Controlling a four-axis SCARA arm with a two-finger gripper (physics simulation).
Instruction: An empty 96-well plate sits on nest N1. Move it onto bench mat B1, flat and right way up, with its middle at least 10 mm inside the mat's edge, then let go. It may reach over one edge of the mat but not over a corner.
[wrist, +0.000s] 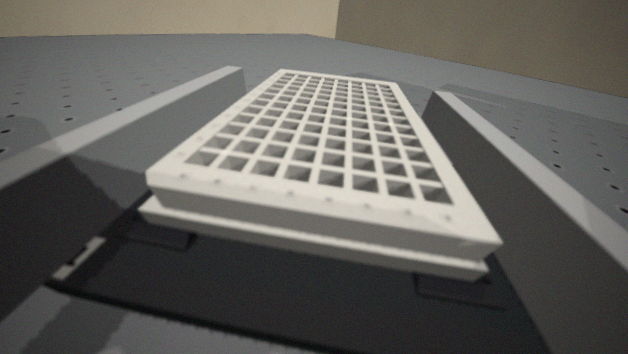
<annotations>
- my gripper: 332, 97
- white 96-well plate: 342, 167
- dark nest: 255, 291
</annotations>
